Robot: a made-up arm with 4 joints.
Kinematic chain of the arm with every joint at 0, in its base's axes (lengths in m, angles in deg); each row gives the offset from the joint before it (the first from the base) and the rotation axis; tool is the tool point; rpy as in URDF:
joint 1: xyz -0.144 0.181 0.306 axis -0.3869 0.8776 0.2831
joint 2: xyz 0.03 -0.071 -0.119 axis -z
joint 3: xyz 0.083 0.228 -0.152 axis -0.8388 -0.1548 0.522
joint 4: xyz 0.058 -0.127 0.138 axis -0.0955 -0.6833 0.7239
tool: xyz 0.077 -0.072 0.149 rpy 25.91 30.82 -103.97
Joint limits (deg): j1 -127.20..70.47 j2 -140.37..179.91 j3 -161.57..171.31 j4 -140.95..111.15
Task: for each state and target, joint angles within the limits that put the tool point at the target. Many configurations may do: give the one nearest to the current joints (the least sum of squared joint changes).
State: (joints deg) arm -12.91 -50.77 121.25 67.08
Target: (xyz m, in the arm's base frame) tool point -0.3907 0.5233 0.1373
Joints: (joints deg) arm -20.77 -35.81 106.81 73.21
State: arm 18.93 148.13 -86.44 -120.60
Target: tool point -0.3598 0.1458 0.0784
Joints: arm 35.99 171.10 -45.26 -71.46
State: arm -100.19 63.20 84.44 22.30
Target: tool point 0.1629 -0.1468 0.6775
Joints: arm -72.28 85.71 95.44 19.39
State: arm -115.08 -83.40 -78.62 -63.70
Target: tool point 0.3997 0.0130 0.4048
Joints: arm -125.33 -107.20 -105.25 -72.76
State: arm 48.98 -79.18 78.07 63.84
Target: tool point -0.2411 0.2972 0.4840
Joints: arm 61.19 -70.77 37.19 71.42
